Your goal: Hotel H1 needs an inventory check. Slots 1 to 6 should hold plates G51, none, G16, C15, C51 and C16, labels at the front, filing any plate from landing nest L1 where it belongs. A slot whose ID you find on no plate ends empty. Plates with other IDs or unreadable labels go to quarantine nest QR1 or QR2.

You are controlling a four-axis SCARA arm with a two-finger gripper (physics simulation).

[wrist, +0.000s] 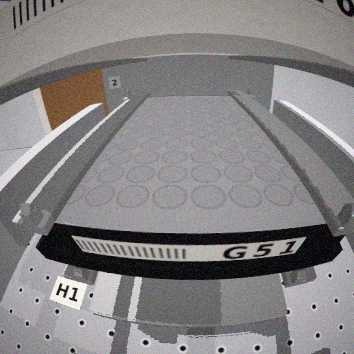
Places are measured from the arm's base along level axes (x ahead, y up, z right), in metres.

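Pixels of known places: gripper, fingertip midpoint: (188,111).
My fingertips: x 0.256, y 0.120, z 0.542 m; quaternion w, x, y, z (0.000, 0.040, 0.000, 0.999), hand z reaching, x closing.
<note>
For each thing: its middle in the pictures, then the offset to it from my fingertips. "pt": a spot on its surface instead. Level surfaces: height alone.
- beige plate at the middle of its body: (186,35) dx -0.002, dy +0.041, dz -0.020 m
- small 2 tag at a spot on its surface: (114,82) pt dx +0.062, dy +0.017, dz +0.039 m
- H1 tag at the middle of its body: (67,291) dx +0.091, dy -0.107, dz -0.084 m
- perforated deck at its surface level: dy -0.107 m
A plate with a black base and label G51 at the front (192,205) lies level in the lowest slot of hotel H1, under the rails of slot 2 and over the front brackets below. My gripper (188,111) is shut on this plate, with its grey fingers along the left and right sides. The slot 2 rails (95,145) (287,155) hold no plate between them. A beige plate (185,20) spans the top of the view, with part of a barcode and a cut-off 6 on its front. The nests L1, QR1 and QR2 do not show.
The hotel's grey back wall (200,75) carries a small 2 tag (114,82). The H1 tag (68,292) lies on the perforated deck (310,327) at the front left. A brown panel (72,100) stands behind on the left.
</note>
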